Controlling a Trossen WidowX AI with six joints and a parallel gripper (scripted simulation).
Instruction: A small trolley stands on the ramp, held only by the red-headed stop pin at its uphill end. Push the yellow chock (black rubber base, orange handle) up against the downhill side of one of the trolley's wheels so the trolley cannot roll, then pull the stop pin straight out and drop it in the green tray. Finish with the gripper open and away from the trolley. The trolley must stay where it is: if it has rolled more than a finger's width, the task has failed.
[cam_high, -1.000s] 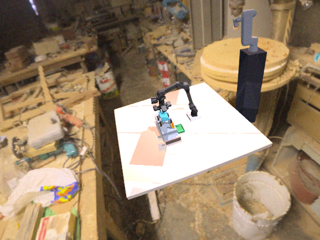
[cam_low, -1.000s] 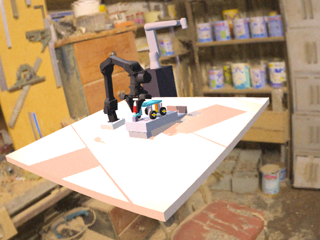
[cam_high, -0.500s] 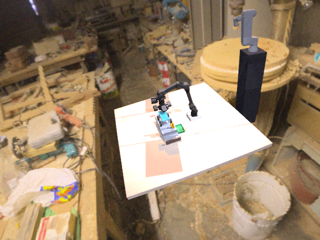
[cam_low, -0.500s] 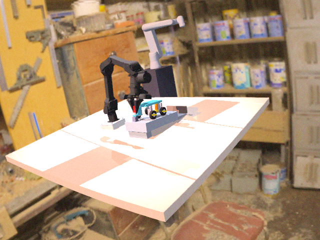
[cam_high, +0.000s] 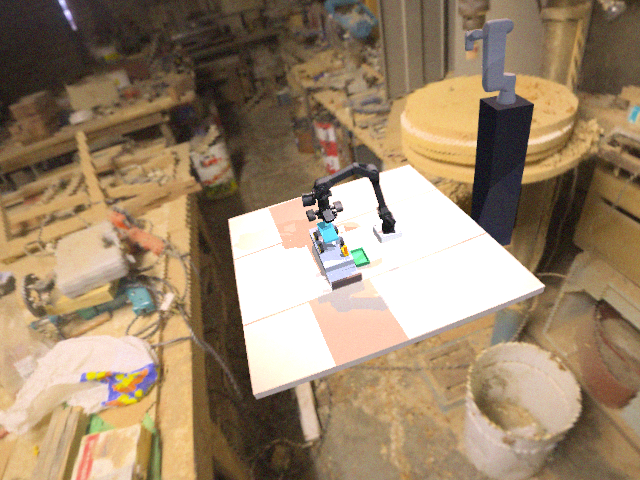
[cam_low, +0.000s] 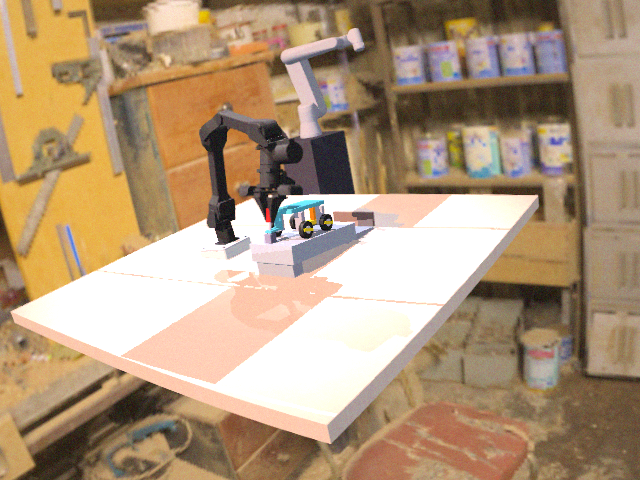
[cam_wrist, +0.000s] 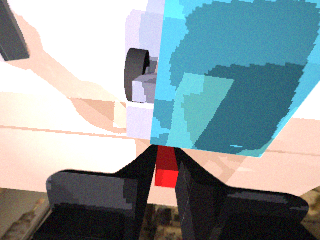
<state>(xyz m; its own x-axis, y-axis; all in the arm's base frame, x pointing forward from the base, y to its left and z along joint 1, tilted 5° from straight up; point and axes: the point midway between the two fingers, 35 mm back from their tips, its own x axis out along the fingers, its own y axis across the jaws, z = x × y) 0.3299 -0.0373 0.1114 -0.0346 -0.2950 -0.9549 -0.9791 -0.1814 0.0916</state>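
The green tray is 19 cm to the left of my gripper tip, 15 cm below it and 13 cm behind it. Also, from my gripper tip: red-headed stop pin (right at my gripper tip); then grey ramp (11 cm to the left, 9 cm below); then trolley (10 cm to the left, 3 cm below).
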